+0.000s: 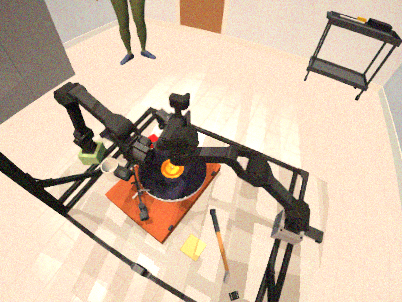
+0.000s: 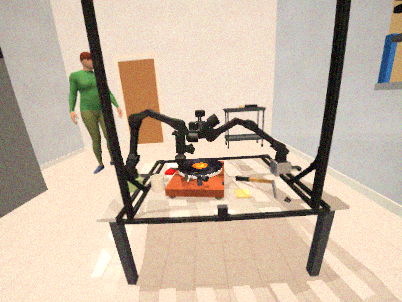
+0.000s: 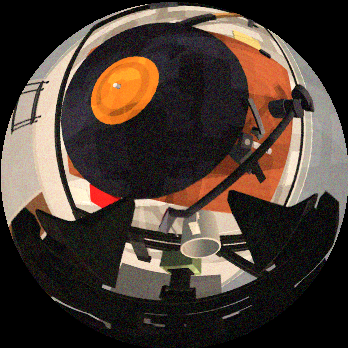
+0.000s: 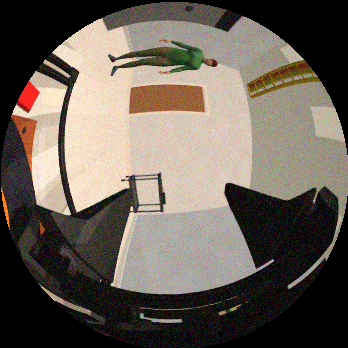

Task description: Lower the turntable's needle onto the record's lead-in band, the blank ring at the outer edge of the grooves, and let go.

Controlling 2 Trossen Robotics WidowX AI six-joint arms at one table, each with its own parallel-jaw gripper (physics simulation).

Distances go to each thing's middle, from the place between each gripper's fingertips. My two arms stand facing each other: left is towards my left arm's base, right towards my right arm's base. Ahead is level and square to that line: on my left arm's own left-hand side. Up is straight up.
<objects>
The tonearm (image 3: pixel 170 214) is 80 mm behind my left hand, 40 mm to the right of it and 20 mm below it.
Right now my right hand is 28 cm past the tonearm, 25 cm above it and 11 cm to the right of it.
</objects>
